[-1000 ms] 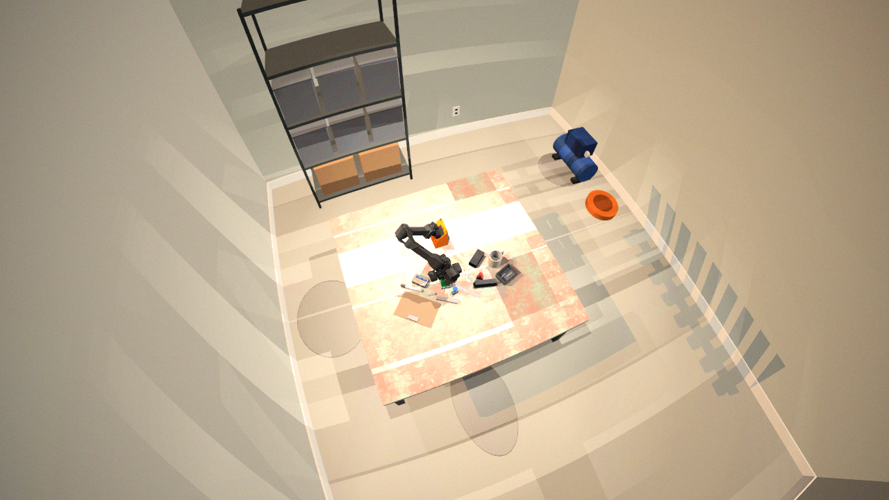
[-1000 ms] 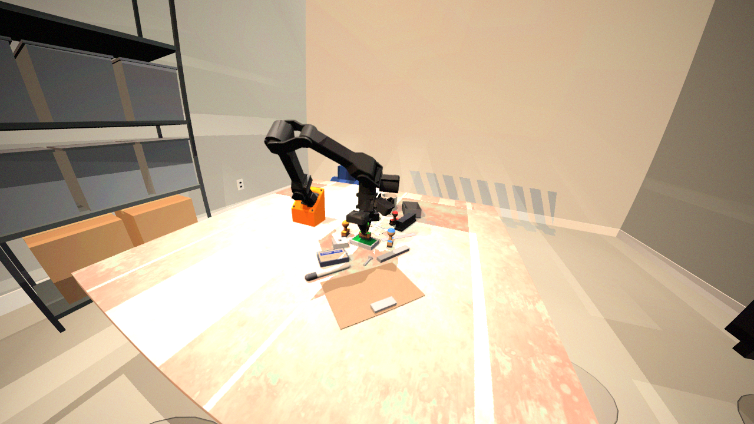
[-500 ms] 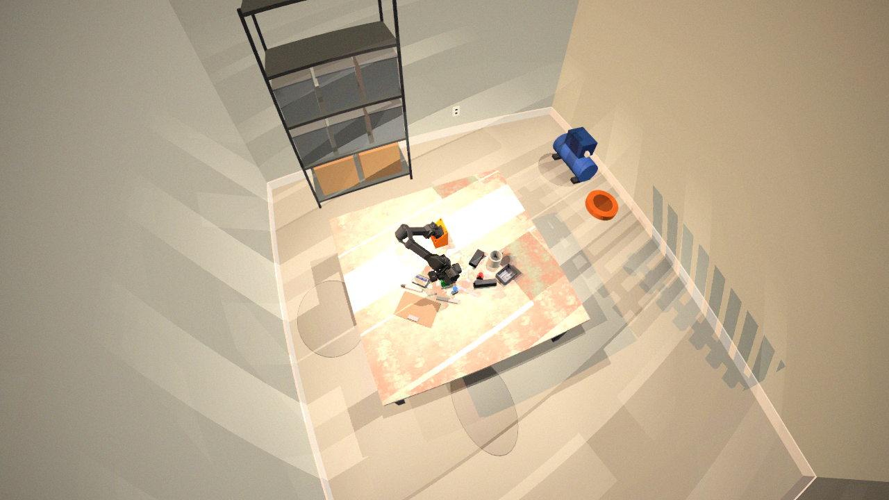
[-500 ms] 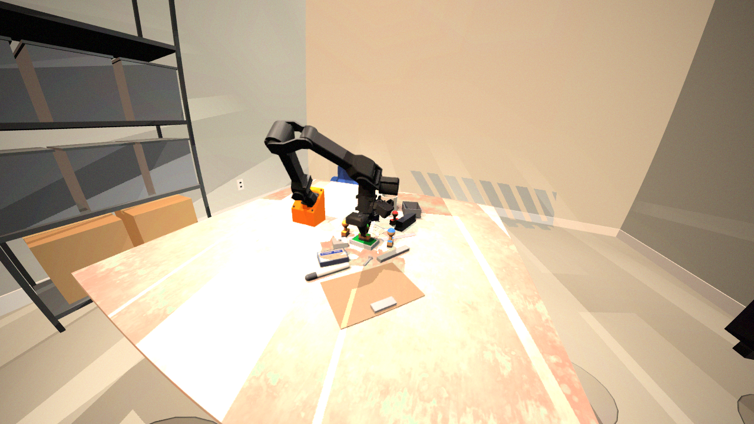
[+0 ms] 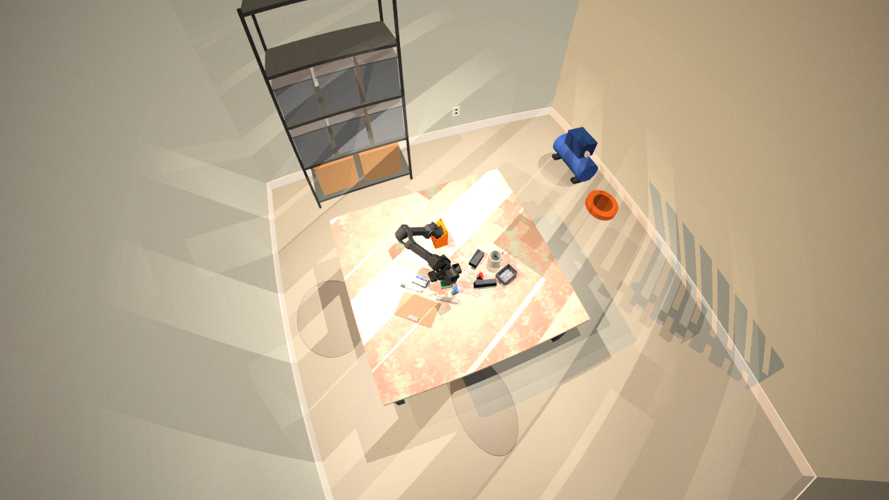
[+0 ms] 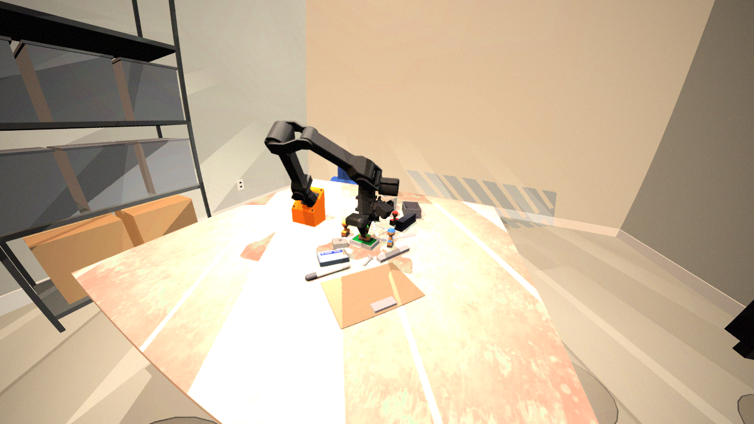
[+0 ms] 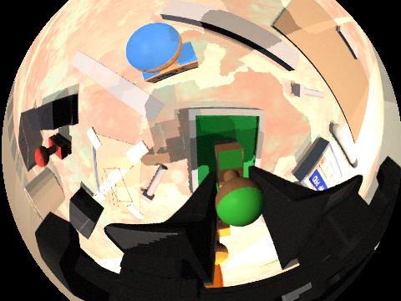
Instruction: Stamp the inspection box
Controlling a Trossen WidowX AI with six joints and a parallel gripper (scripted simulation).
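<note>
Right now my gripper tip is right at the green-knobbed stamp. Round my gripper tip: green ink pad: 3 cm below; blue-knobbed stamp: 9 cm ahead, 4 cm to the left, 1 cm below; grey bar: 12 cm ahead, 2 cm to the right, 3 cm below.
</note>
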